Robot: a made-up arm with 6 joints. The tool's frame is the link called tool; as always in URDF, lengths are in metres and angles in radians. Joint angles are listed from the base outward.
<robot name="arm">
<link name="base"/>
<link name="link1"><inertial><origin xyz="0.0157 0.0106 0.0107"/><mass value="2.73"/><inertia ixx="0.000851" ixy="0" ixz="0" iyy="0.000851" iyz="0" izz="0.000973"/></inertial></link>
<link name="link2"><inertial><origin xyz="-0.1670 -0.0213 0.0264"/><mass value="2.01"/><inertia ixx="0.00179" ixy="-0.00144" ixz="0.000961" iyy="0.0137" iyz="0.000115" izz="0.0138"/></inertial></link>
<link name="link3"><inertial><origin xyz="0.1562 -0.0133 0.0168"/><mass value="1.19"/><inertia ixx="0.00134" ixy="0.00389" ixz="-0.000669" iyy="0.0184" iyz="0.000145" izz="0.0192"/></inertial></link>
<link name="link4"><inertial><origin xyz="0.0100 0.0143 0.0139"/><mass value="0.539"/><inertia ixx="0.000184" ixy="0" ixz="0" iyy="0.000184" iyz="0" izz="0.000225"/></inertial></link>
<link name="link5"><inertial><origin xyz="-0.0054 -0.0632 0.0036"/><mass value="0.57"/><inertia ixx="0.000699" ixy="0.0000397" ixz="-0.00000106" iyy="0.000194" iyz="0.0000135" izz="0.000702"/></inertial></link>
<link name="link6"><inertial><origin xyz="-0.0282 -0.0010 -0.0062"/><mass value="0.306"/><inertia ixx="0.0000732" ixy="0" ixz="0" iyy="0.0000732" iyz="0" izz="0.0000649"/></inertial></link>
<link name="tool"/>
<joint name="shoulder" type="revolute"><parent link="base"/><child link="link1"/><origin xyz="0.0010 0.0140 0.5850"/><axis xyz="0 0 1"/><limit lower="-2.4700" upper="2.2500"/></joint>
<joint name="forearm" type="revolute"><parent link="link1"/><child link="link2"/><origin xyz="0.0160 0.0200 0.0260" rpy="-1.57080 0.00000 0.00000"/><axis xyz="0 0 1"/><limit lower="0.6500" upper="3.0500"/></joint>
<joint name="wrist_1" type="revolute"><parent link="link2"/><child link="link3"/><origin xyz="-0.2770 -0.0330 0.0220"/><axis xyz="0 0 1"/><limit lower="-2.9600" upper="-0.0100"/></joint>
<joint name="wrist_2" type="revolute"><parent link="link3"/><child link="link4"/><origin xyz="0.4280 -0.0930 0.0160" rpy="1.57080 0.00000 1.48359"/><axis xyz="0 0 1"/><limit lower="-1.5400" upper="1.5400"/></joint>
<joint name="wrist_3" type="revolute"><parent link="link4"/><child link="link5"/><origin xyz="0.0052 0.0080 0.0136" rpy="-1.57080 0.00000 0.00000"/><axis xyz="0 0 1"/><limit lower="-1.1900" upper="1.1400"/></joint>
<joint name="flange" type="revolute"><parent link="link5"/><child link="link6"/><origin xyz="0.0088 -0.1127 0.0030" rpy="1.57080 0.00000 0.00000"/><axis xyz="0 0 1"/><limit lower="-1.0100" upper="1.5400"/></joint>
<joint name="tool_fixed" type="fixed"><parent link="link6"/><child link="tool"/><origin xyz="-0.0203 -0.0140 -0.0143" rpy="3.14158 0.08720 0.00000"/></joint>
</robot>
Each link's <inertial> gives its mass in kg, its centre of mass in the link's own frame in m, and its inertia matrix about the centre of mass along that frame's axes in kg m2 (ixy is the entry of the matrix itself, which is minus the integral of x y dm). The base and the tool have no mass. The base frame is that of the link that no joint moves.
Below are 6 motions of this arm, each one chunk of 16 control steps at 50 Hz.
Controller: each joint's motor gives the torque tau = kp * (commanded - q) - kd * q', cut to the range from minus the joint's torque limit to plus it. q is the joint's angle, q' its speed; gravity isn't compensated. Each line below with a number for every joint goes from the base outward.
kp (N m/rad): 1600 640 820 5.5 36 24
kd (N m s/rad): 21 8.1 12 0.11 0.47 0.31
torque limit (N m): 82 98 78 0.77 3.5 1.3
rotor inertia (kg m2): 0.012 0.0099 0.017 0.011 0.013 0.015
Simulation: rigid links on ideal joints. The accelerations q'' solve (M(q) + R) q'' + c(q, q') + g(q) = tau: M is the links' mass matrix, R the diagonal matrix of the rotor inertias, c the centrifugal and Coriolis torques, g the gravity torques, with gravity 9.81 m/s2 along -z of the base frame. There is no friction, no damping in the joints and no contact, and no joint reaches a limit. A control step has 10 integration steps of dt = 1/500 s. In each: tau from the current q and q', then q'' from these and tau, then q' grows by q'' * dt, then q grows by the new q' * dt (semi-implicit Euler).
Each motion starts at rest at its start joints. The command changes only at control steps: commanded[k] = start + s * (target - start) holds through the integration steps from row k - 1 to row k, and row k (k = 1, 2, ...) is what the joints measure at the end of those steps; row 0 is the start. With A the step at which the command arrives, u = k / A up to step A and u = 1 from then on. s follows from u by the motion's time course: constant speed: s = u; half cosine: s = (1 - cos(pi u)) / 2; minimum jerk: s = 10 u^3 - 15 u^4 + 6 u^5; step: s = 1 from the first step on.
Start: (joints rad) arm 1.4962 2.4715 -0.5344 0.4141 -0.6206 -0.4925
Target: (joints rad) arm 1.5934 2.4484 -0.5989 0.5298 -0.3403 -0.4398
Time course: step
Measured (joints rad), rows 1 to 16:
1: 1.5653 2.4792 -0.5704 0.4706 -0.5597 -0.4706
2: 1.5990 2.4671 -0.6012 0.5158 -0.4001 -0.4426
3: 1.5958 2.4497 -0.6107 0.5387 -0.2732 -0.4270
4: 1.5933 2.4448 -0.6099 0.5558 -0.2479 -0.4251
5: 1.5934 2.4519 -0.6051 0.5657 -0.2979 -0.4326
6: 1.5932 2.4615 -0.6003 0.5688 -0.3517 -0.4414
7: 1.5930 2.4665 -0.5973 0.5677 -0.3680 -0.4457
8: 1.5932 2.4663 -0.5966 0.5628 -0.3516 -0.4451
9: 1.5935 2.4639 -0.5975 0.5538 -0.3284 -0.4421
10: 1.5937 2.4617 -0.5988 0.5418 -0.3180 -0.4394
11: 1.5936 2.4606 -0.5997 0.5293 -0.3228 -0.4384
12: 1.5934 2.4603 -0.6003 0.5191 -0.3339 -0.4389
13: 1.5933 2.4602 -0.6006 0.5131 -0.3418 -0.4400
14: 1.5933 2.4601 -0.6006 0.5118 -0.3430 -0.4409
15: 1.5934 2.4603 -0.6005 0.5143 -0.3396 -0.4412
16: 1.5934 2.4606 -0.6001 0.5195 -0.3354 -0.4411

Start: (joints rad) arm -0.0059 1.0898 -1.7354 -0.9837 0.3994 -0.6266
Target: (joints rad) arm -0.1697 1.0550 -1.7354 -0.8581 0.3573 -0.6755
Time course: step
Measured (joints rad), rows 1 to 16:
1: -0.1216 1.0699 -1.7205 -0.8929 0.3215 -0.6448
2: -0.1682 1.0683 -1.7286 -0.8463 0.3495 -0.6719
3: -0.1709 1.0636 -1.7276 -0.8371 0.3963 -0.6913
4: -0.1703 1.0594 -1.7262 -0.8367 0.4110 -0.6986
5: -0.1700 1.0575 -1.7272 -0.8408 0.3970 -0.6942
6: -0.1697 1.0566 -1.7286 -0.8468 0.3727 -0.6837
7: -0.1694 1.0558 -1.7295 -0.8518 0.3555 -0.6737
8: -0.1694 1.0552 -1.7299 -0.8547 0.3519 -0.6690
9: -0.1694 1.0549 -1.7299 -0.8557 0.3585 -0.6701
10: -0.1696 1.0552 -1.7295 -0.8558 0.3675 -0.6747
11: -0.1697 1.0562 -1.7289 -0.8556 0.3733 -0.6795
12: -0.1698 1.0577 -1.7282 -0.8551 0.3743 -0.6822
13: -0.1698 1.0591 -1.7276 -0.8542 0.3723 -0.6823
14: -0.1698 1.0602 -1.7271 -0.8527 0.3700 -0.6806
15: -0.1698 1.0607 -1.7269 -0.8507 0.3690 -0.6786
16: -0.1698 1.0605 -1.7270 -0.8486 0.3694 -0.6775

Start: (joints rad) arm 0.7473 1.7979 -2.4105 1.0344 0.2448 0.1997
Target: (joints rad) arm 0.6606 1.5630 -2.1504 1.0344 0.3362 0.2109
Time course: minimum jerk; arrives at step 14
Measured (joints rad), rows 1 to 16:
1: 0.7474 1.7987 -2.4087 1.0341 0.2455 0.1998
2: 0.7462 1.7992 -2.4024 1.0323 0.2496 0.2001
3: 0.7426 1.7962 -2.3889 1.0277 0.2579 0.2010
4: 0.7362 1.7876 -2.3675 1.0190 0.2697 0.2027
5: 0.7273 1.7720 -2.3392 1.0054 0.2833 0.2054
6: 0.7165 1.7493 -2.3063 0.9874 0.2974 0.2085
7: 0.7047 1.7204 -2.2714 0.9669 0.3107 0.2116
8: 0.6929 1.6871 -2.2376 0.9470 0.3222 0.2140
9: 0.6821 1.6522 -2.2076 0.9319 0.3309 0.2153
10: 0.6733 1.6189 -2.1835 0.9253 0.3365 0.2154
11: 0.6669 1.5903 -2.1666 0.9301 0.3389 0.2146
12: 0.6632 1.5689 -2.1570 0.9471 0.3388 0.2131
13: 0.6616 1.5560 -2.1535 0.9749 0.3372 0.2114
14: 0.6615 1.5510 -2.1535 1.0093 0.3354 0.2099
15: 0.6615 1.5517 -2.1532 1.0445 0.3350 0.2089
16: 0.6614 1.5564 -2.1513 1.0734 0.3367 0.2090

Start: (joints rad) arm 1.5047 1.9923 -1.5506 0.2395 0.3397 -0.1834
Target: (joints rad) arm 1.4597 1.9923 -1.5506 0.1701 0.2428 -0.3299
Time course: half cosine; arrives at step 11
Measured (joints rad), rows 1 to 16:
1: 1.5045 1.9952 -1.5496 0.2397 0.3386 -0.1844
2: 1.5030 2.0019 -1.5467 0.2390 0.3373 -0.1889
3: 1.4996 2.0100 -1.5427 0.2346 0.3367 -0.1994
4: 1.4941 2.0177 -1.5389 0.2237 0.3348 -0.2165
5: 1.4872 2.0235 -1.5359 0.2045 0.3290 -0.2388
6: 1.4800 2.0263 -1.5344 0.1781 0.3178 -0.2633
7: 1.4730 2.0261 -1.5345 0.1475 0.3026 -0.2872
8: 1.4669 2.0233 -1.5359 0.1177 0.2856 -0.3078
9: 1.4622 2.0189 -1.5381 0.0937 0.2696 -0.3236
10: 1.4590 2.0142 -1.5405 0.0792 0.2570 -0.3336
11: 1.4578 2.0101 -1.5426 0.0762 0.2494 -0.3373
12: 1.4581 2.0075 -1.5439 0.0844 0.2471 -0.3357
13: 1.4593 2.0066 -1.5442 0.1016 0.2486 -0.3316
14: 1.4601 2.0076 -1.5436 0.1239 0.2520 -0.3283
15: 1.4604 2.0098 -1.5426 0.1460 0.2556 -0.3272
16: 1.4602 2.0127 -1.5412 0.1633 0.2586 -0.3282

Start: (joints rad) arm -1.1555 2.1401 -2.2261 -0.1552 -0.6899 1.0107
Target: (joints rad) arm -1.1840 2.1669 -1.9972 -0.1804 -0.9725 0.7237
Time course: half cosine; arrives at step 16
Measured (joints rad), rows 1 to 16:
1: -1.1555 2.1421 -2.2240 -0.1549 -0.6939 1.0096
2: -1.1557 2.1463 -2.2170 -0.1552 -0.7021 1.0053
3: -1.1568 2.1519 -2.2055 -0.1576 -0.7122 0.9956
4: -1.1586 2.1582 -2.1901 -0.1625 -0.7243 0.9795
5: -1.1611 2.1645 -2.1716 -0.1697 -0.7398 0.9576
6: -1.1639 2.1706 -2.1507 -0.1784 -0.7597 0.9314
7: -1.1668 2.1762 -2.1282 -0.1880 -0.7838 0.9026
8: -1.1697 2.1809 -2.1051 -0.1978 -0.8110 0.8728
9: -1.1724 2.1849 -2.0821 -0.2075 -0.8393 0.8433
10: -1.1751 2.1883 -2.0600 -0.2167 -0.8671 0.8149
11: -1.1776 2.1911 -2.0396 -0.2250 -0.8929 0.7886
12: -1.1798 2.1936 -2.0214 -0.2321 -0.9155 0.7652
13: -1.1817 2.1959 -2.0062 -0.2377 -0.9341 0.7456
14: -1.1832 2.1981 -1.9944 -0.2418 -0.9478 0.7308
15: -1.1841 2.1999 -1.9865 -0.2446 -0.9561 0.7213
16: -1.1845 2.2014 -1.9828 -0.2464 -0.9587 0.7177

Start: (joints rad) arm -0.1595 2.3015 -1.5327 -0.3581 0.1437 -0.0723
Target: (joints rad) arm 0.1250 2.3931 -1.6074 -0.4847 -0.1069 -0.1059
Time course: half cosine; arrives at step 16
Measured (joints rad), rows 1 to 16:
1: -0.1585 2.3059 -1.5337 -0.3588 0.1423 -0.0720
2: -0.1541 2.3152 -1.5337 -0.3623 0.1395 -0.0713
3: -0.1437 2.3270 -1.5335 -0.3717 0.1373 -0.0709
4: -0.1266 2.3397 -1.5343 -0.3873 0.1332 -0.0719
5: -0.1040 2.3520 -1.5369 -0.4075 0.1225 -0.0751
6: -0.0778 2.3628 -1.5415 -0.4291 0.1030 -0.0803
7: -0.0497 2.3716 -1.5482 -0.4490 0.0760 -0.0863
8: -0.0211 2.3784 -1.5565 -0.4652 0.0447 -0.0917
9: 0.0075 2.3838 -1.5656 -0.4766 0.0127 -0.0958
10: 0.0351 2.3884 -1.5746 -0.4829 -0.0176 -0.0986
11: 0.0610 2.3930 -1.5829 -0.4850 -0.0450 -0.1007
12: 0.0842 2.3979 -1.5896 -0.4843 -0.0685 -0.1029
13: 0.1035 2.4033 -1.5946 -0.4827 -0.0871 -0.1054
14: 0.1182 2.4089 -1.5977 -0.4822 -0.0998 -0.1080
15: 0.1275 2.4139 -1.5989 -0.4844 -0.1060 -0.1103
16: 0.1312 2.4178 -1.5985 -0.4898 -0.1060 -0.1118

